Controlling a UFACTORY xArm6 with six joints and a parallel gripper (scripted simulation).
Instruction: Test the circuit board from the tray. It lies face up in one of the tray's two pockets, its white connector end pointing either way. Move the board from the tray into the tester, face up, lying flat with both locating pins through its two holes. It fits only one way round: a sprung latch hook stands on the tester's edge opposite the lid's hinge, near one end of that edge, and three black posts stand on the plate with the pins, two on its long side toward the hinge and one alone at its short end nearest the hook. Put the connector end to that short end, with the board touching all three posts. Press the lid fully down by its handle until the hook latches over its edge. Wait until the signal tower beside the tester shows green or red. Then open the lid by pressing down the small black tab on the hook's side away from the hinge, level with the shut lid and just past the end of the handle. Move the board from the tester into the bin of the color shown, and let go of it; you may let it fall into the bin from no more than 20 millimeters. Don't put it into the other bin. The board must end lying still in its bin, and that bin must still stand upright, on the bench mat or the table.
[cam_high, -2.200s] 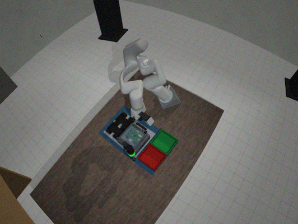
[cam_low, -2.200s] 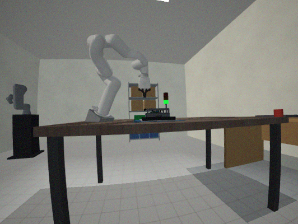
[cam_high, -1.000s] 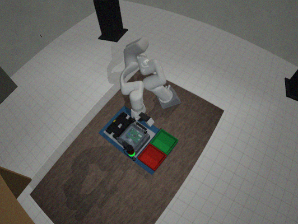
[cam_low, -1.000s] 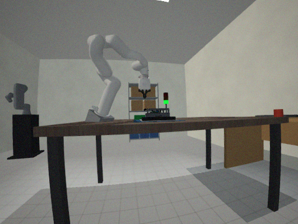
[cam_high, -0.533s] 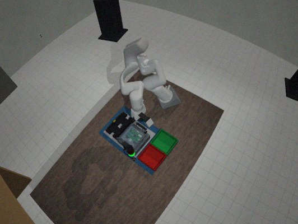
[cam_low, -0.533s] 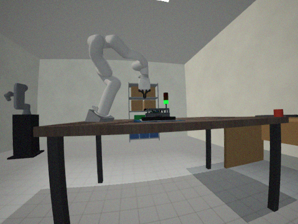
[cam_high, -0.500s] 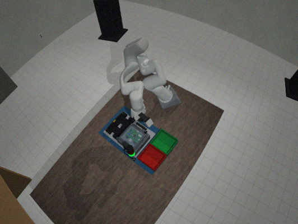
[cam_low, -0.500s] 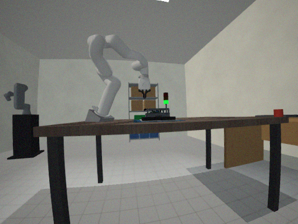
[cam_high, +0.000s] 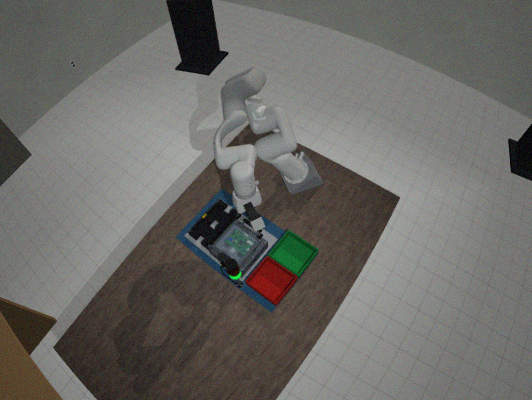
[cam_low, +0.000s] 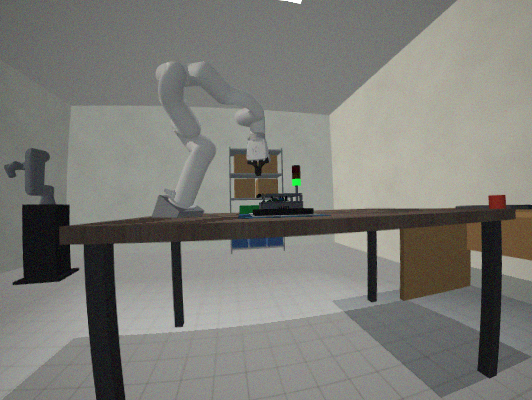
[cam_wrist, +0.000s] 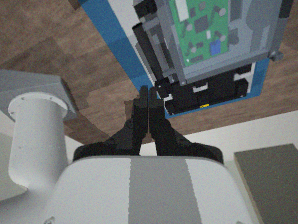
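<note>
My gripper is now 4 cm short of the black latch block, 5 cm to the right of it and 12 cm above it. The rest, counted from my hand: tester lid 8 cm ahead, 2 cm to the right, 12 cm below; tester plate 9 cm ahead, 2 cm to the right, 14 cm below; green circuit board 8 cm ahead, 2 cm to the right, 14 cm below.
</note>
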